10 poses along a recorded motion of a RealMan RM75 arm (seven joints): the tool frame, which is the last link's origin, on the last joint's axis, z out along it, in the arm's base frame.
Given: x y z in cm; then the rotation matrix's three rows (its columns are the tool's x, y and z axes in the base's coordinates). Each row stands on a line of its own.
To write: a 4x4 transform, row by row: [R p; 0 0 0 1], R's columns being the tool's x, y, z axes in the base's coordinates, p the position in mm. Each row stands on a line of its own. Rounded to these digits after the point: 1 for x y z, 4 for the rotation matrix.
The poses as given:
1:
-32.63, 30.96, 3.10
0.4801, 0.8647, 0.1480
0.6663, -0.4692, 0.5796
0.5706, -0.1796, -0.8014
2:
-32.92, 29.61, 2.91
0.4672, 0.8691, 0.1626
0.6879, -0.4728, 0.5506
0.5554, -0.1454, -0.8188
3:
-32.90, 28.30, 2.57
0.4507, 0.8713, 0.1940
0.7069, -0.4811, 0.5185
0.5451, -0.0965, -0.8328
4:
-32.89, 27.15, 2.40
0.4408, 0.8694, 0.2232
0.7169, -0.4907, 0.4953
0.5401, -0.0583, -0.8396
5:
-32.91, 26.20, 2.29
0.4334, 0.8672, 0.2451
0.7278, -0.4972, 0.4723
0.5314, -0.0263, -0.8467
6:
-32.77, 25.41, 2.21
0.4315, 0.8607, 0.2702
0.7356, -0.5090, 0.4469
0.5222, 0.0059, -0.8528
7:
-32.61, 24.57, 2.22
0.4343, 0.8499, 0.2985
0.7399, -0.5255, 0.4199
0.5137, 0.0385, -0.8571
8:
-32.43, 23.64, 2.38
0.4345, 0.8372, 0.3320
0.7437, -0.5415, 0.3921
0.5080, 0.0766, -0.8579
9:
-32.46, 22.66, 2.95
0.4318, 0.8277, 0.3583
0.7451, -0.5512, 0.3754
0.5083, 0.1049, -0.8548
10:
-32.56, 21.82, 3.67
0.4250, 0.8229, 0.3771
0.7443, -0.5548, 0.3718
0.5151, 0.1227, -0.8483
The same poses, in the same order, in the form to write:
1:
0.4801, 0.8647, 0.1480, -326.3
0.6663, -0.4692, 0.5796, 309.6
0.5706, -0.1796, -0.8014, 31.0
0, 0, 0, 1

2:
0.4672, 0.8691, 0.1626, -329.2
0.6879, -0.4728, 0.5506, 296.1
0.5554, -0.1454, -0.8188, 29.1
0, 0, 0, 1

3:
0.4507, 0.8713, 0.1940, -329.0
0.7069, -0.4811, 0.5185, 283.0
0.5451, -0.0965, -0.8328, 25.7
0, 0, 0, 1

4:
0.4408, 0.8694, 0.2232, -328.9
0.7169, -0.4907, 0.4953, 271.5
0.5401, -0.0583, -0.8396, 24.0
0, 0, 0, 1

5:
0.4334, 0.8672, 0.2451, -329.1
0.7278, -0.4972, 0.4723, 262.0
0.5314, -0.0263, -0.8467, 22.9
0, 0, 0, 1

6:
0.4315, 0.8607, 0.2702, -327.7
0.7356, -0.5090, 0.4469, 254.1
0.5222, 0.0059, -0.8528, 22.1
0, 0, 0, 1

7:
0.4343, 0.8499, 0.2985, -326.1
0.7399, -0.5255, 0.4199, 245.7
0.5137, 0.0385, -0.8571, 22.2
0, 0, 0, 1

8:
0.4345, 0.8372, 0.3320, -324.3
0.7437, -0.5415, 0.3921, 236.4
0.5080, 0.0766, -0.8579, 23.8
0, 0, 0, 1

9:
0.4318, 0.8277, 0.3583, -324.6
0.7451, -0.5512, 0.3754, 226.6
0.5083, 0.1049, -0.8548, 29.5
0, 0, 0, 1

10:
0.4250, 0.8229, 0.3771, -325.6
0.7443, -0.5548, 0.3718, 218.2
0.5151, 0.1227, -0.8483, 36.7
0, 0, 0, 1

